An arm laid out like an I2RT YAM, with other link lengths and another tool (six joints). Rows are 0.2 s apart.
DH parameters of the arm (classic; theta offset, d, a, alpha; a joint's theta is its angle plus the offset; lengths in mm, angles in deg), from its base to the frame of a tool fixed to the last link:
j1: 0 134.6 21.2 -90
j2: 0 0 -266.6 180
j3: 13.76 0 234.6 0
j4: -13.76 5.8 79.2 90
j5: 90 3.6 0 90
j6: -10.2 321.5 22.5 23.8
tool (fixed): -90 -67.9 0 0
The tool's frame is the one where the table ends.
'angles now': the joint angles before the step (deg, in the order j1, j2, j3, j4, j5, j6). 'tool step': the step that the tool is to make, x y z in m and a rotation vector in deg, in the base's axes. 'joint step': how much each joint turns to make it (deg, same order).
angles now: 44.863, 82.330, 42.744, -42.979, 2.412, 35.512
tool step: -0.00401, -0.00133, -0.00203, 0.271, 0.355, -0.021
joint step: -0.038, -0.580, -0.990, 0.347, -0.441, 0.041
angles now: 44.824, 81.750, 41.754, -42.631, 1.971, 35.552
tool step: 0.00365, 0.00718, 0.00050, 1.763, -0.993, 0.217
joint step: -0.001, -0.965, -0.708, 1.694, -0.576, -0.136
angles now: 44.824, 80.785, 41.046, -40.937, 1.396, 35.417
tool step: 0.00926, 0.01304, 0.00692, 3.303, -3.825, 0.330
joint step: 1.262, -3.868, -1.856, 3.001, 0.591, 0.828
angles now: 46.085, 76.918, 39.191, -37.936, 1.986, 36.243
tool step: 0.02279, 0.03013, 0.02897, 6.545, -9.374, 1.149
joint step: 4.226, -8.165, -1.923, 4.762, 3.504, 1.991
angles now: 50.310, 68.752, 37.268, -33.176, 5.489, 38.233
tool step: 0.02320, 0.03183, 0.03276, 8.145, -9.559, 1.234
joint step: 3.139, -7.544, -3.640, 8.369, 3.108, 0.315
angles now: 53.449, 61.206, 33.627, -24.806, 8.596, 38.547
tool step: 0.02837, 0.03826, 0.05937, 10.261, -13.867, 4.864
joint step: 1.480, -8.924, -5.158, 13.672, 1.159, -6.194
